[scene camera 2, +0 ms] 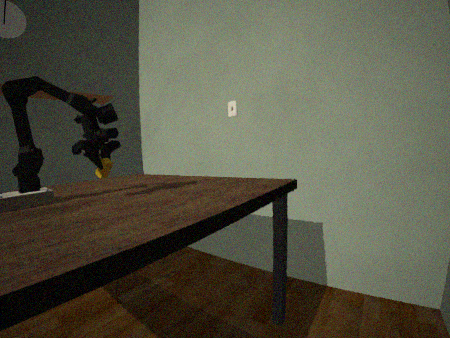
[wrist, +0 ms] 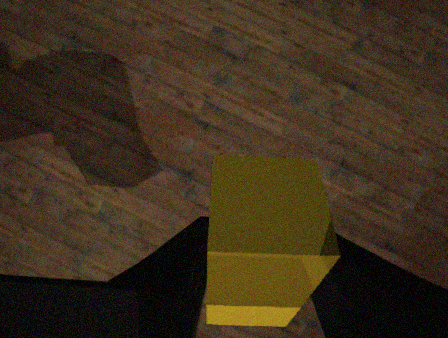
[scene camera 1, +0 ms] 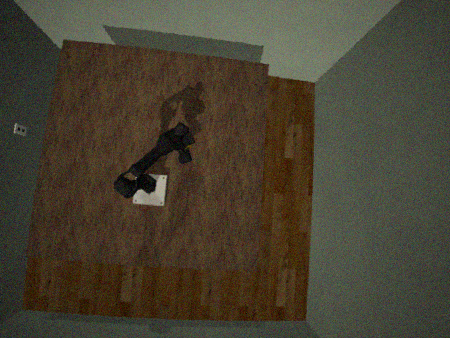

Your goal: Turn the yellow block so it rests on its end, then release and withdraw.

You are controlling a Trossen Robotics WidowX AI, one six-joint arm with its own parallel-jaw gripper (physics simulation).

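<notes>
The yellow block is held in the air above the table top. In scene camera 2 it looks tilted, leaning from upper right to lower left. My gripper is shut on it, with one dark finger on each side in the wrist view. The block sticks out past the fingertips there, and parts of its sides are hidden by the fingers. From above, the arm and gripper cover most of the block, and a small yellow patch shows.
The brown table lies under the arm, its near edge and one leg showing in scene camera 2. The arm's white base plate is on the table. Shadows of the arm fall on the table top.
</notes>
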